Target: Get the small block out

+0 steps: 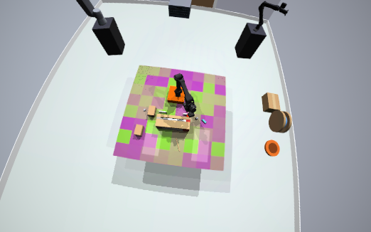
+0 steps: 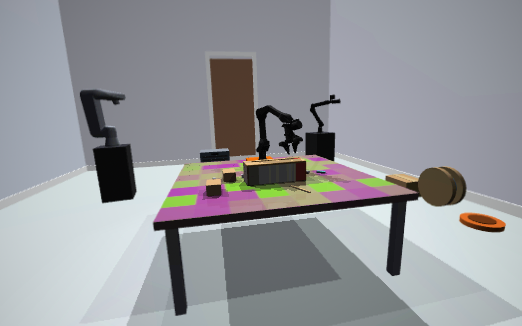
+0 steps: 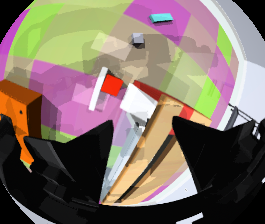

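Now: the red piece 13 cm below my gripper tip, 2 cm behind it and 1 cm to the left of it. From my gripper tip the other things lie so: long tan box (17 cm to the right, 9 cm below, 4 cm ahead); then cyan piece (21 cm to the left, 14 cm below, 4 cm ahead); then thin stick (33 cm ahead, 14 cm below, 12 cm to the right).
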